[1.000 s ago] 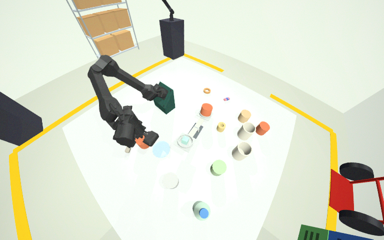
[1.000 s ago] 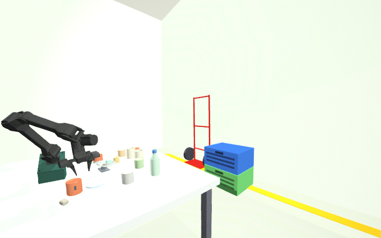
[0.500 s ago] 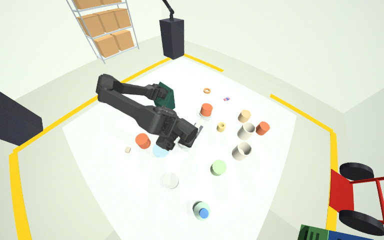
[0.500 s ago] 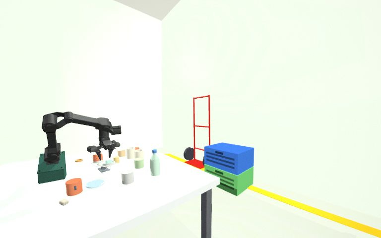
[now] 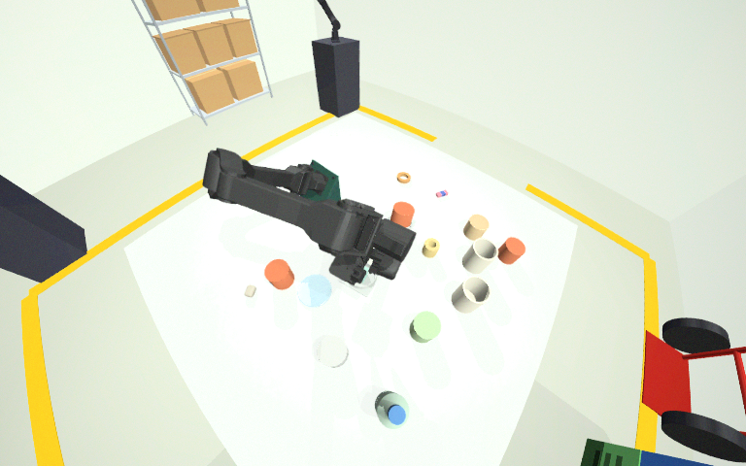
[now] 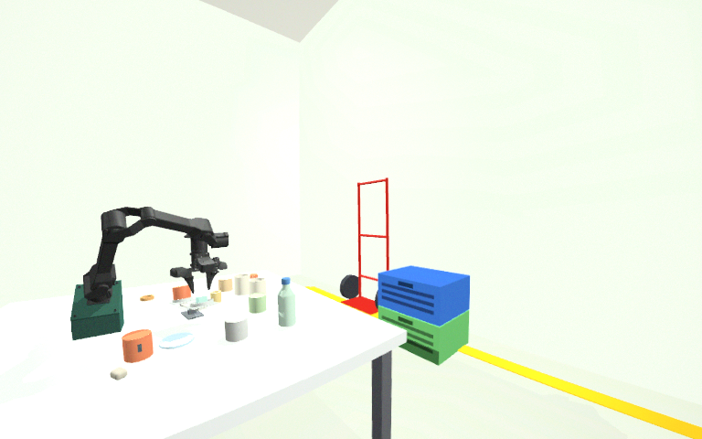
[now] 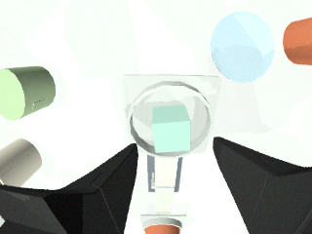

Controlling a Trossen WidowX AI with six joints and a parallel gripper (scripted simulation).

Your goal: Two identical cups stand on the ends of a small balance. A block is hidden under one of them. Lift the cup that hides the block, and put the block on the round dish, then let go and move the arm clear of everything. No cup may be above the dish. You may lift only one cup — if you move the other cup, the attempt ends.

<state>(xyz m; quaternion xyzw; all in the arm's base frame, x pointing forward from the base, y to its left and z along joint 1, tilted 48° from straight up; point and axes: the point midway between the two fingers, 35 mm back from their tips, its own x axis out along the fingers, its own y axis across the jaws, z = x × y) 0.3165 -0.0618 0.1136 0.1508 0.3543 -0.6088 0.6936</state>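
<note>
Now: the pale round dish 90 mm behind my gripper tip, 110 mm to the right of it and 120 mm below it. Also, from my gripper tip: green cup: 200 mm ahead, 20 mm to the left, 80 mm below; then tan cylinder: 170 mm ahead, 410 mm to the left, 80 mm below.
</note>
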